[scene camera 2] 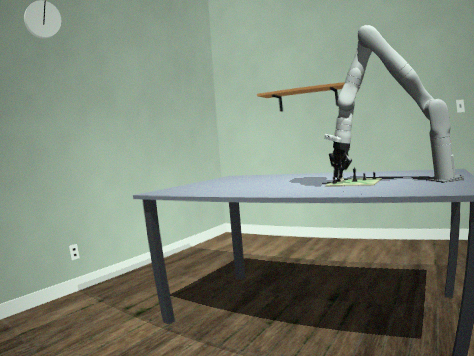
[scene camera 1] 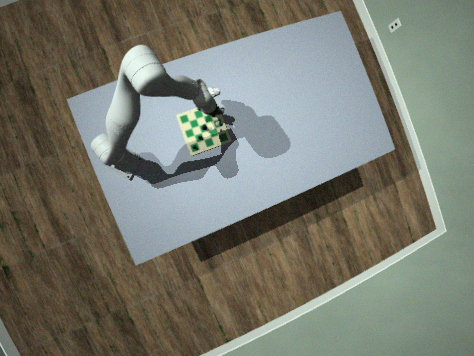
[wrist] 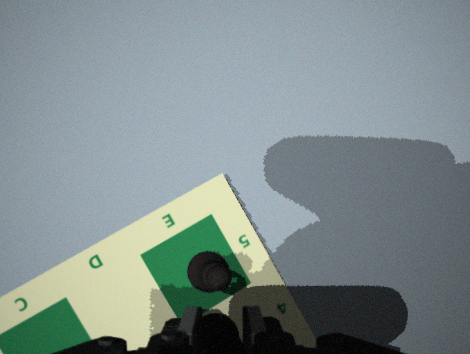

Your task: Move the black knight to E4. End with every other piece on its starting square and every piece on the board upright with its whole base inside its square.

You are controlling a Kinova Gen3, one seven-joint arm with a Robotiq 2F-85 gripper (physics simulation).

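Frame: origin at the arm's base, x ahead, y left, z up, level; metres.
Seen in the pictures: gripper, fingertip midpoint: [scene camera 2: 337, 178] [wrist: 222, 329]; arm's base, link origin: [scene camera 2: 444, 177] [scene camera 1: 124, 160].
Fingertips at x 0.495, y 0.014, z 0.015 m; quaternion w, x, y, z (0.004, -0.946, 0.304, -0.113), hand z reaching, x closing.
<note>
Offsets run from my fingertips to a thing's top centre. "pt": to the spot under its first point. Level surfaces: height alone.
My gripper [scene camera 1: 219, 113] [scene camera 2: 339, 180] [wrist: 222, 329] is shut on the black knight {pt 0.003 m back, 0.000 m left, 0.004 m down} [wrist: 216, 331], a dark rounded shape between the fingers in the wrist view. The fingers are low at the green and cream board {0.077 m back, 0.044 m right, 0.021 m down} [scene camera 1: 209, 142] [scene camera 2: 370, 183] [wrist: 120, 250], over the E4 area beside E5. The knight's base is hidden, so I cannot tell if it touches the board. A dark round-topped piece {0.011 m ahead, 0.019 m left, 0.010 m up} [wrist: 207, 271] stands upright on green E5, close to the fingers.
A tall black piece {0.075 m back, 0.042 m right, 0.042 m up} [scene camera 1: 204, 127] [scene camera 2: 354, 175] stands upright mid-board. Smaller black pieces {0.116 m back, 0.078 m right, 0.010 m up} [scene camera 2: 364, 176] {0.162 m back, 0.109 m right, 0.010 m up} [scene camera 2: 374, 175] stand towards the arm's base. More black pieces [scene camera 1: 194, 147] [scene camera 1: 223, 136] show from above. The board lies on the grey table {0.027 m down} [scene camera 1: 300, 90] [scene camera 2: 225, 190].
</note>
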